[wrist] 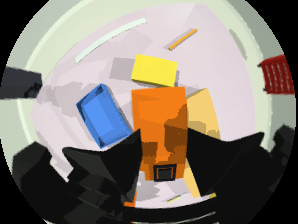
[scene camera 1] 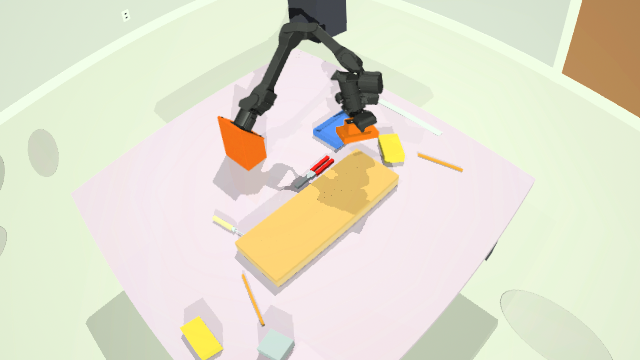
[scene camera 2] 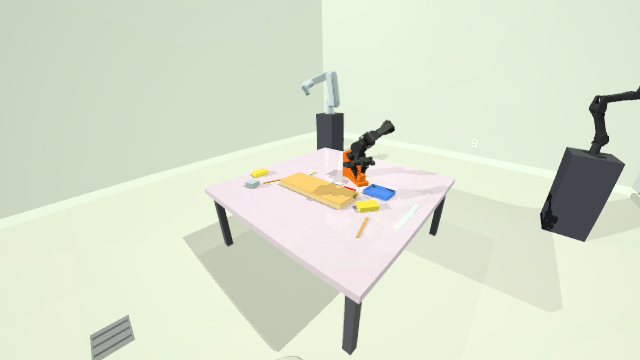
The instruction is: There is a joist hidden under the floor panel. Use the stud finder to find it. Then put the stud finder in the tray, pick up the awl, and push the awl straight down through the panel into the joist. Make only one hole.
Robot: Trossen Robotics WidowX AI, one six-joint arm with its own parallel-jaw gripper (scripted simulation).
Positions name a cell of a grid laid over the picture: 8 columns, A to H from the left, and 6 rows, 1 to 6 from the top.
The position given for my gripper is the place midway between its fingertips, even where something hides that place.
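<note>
On scene camera 1 you'd see my gripper (scene camera 1: E3). That same gripper is there in the wrist view (wrist: E4) too, and with it I can see an orange stud finder (wrist: E4), a blue tray (wrist: C4) and a yellow block (wrist: E2).
</note>
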